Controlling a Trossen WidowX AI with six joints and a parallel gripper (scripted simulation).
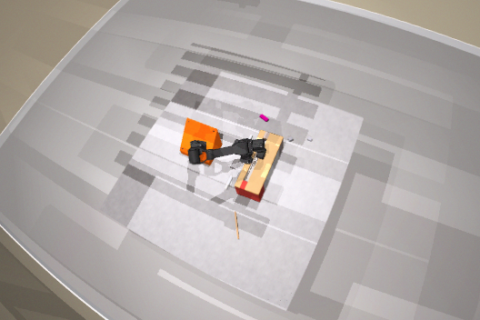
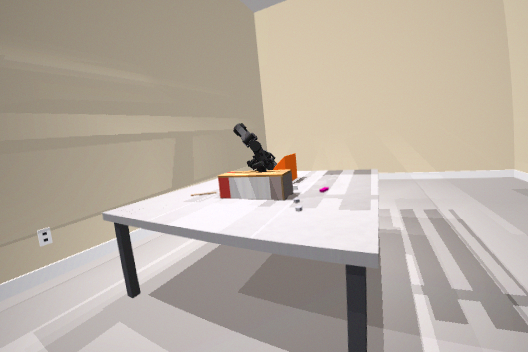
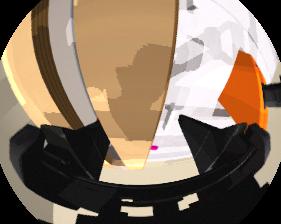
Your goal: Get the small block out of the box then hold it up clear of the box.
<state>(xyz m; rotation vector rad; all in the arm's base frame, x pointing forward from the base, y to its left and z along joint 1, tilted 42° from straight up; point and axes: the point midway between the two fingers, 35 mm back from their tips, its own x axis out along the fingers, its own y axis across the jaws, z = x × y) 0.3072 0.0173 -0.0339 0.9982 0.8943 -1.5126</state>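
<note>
The red block is 60 mm ahead of my gripper tip and 10 mm to the left of it. From my gripper tip the other things lie so: tan box 60 mm to the right, 30 mm ahead, 20 mm below; thin wooden stick 430 mm to the right, 80 mm below, 40 mm ahead.
</note>
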